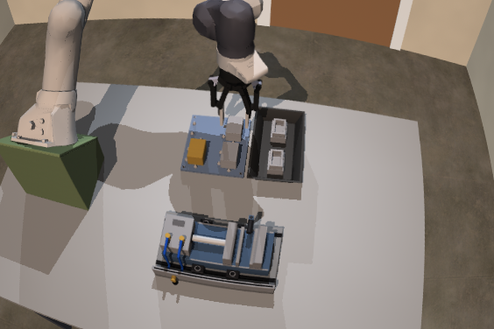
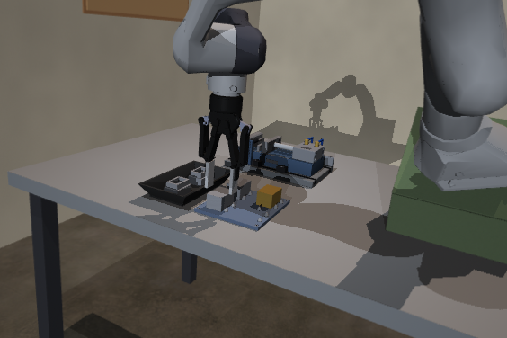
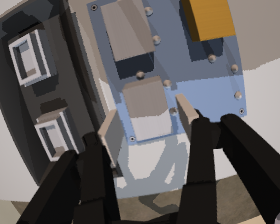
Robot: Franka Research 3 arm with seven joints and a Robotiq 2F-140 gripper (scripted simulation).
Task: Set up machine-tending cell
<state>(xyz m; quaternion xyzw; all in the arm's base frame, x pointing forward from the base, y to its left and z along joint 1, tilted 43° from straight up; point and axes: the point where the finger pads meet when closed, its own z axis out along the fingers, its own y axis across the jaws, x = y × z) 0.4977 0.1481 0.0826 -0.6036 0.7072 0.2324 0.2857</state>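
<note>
Now: hand 90 mm to the left of the aluminium blank, 50 mm above it and 10 mm past it. The rest, counted from my hand: brass blank: 100 mm behind, 80 mm to the right, 50 mm below; blue vise: 370 mm to the right, 40 mm below, 30 mm behind.
</note>
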